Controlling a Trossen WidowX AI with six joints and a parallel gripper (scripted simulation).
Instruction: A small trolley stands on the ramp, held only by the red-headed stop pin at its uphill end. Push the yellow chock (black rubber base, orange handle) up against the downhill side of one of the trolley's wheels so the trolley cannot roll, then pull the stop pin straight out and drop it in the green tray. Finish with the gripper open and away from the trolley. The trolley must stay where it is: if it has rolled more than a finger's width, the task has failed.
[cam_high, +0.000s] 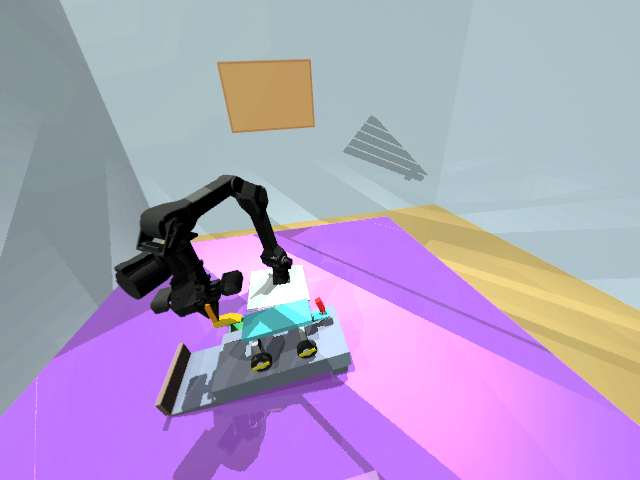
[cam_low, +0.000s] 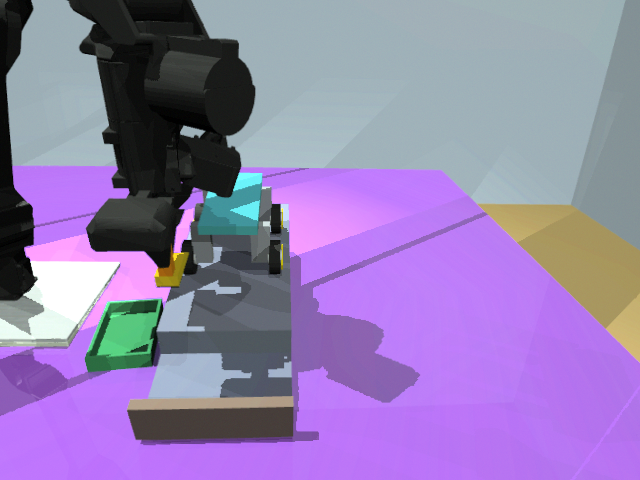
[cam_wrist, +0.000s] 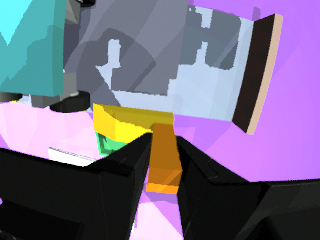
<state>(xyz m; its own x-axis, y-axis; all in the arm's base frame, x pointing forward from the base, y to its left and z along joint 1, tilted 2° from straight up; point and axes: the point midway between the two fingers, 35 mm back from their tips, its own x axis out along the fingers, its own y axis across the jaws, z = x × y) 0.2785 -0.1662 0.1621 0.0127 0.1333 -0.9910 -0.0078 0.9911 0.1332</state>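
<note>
The red-headed stop pin lies 30 mm ahead of my gripper tip, 260 mm to the left of it and 10 mm below it. Round my gripper tip: trolley: 60 mm ahead, 160 mm to the left, 30 mm below; then yellow chock: 20 mm to the left, 10 mm below; then brown-topped stop board: 60 mm ahead, 110 mm to the right, 110 mm below.
</note>
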